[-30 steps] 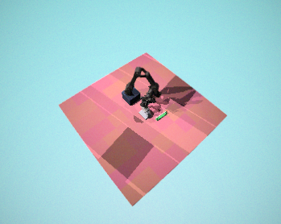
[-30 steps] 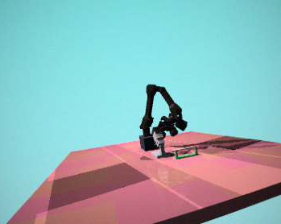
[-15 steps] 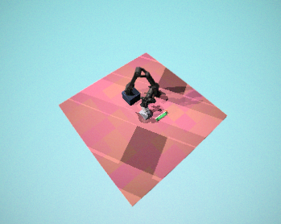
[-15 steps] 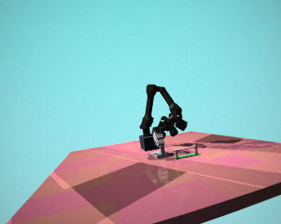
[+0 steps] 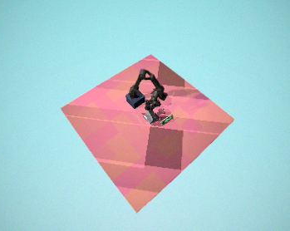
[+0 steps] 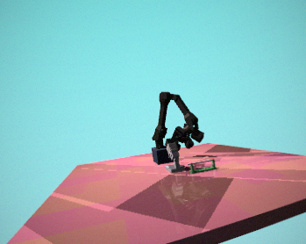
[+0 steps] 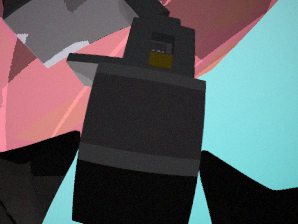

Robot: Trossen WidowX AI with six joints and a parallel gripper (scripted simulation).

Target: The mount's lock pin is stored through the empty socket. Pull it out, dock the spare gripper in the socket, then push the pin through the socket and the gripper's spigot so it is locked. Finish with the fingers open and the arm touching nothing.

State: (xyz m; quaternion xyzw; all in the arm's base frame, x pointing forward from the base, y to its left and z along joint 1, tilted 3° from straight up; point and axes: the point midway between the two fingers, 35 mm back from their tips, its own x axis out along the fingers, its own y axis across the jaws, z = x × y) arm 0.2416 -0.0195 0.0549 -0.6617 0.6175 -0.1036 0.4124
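Now: the spare gripper 10 mm to the left of my gripper tip, 10 mm below it and 10 mm ahead of it. Also, from my gripper tip: green rest: 160 mm ahead, 110 mm below, 100 mm to the left; then grey mount: 80 mm below, 30 mm ahead, 10 mm to the left.
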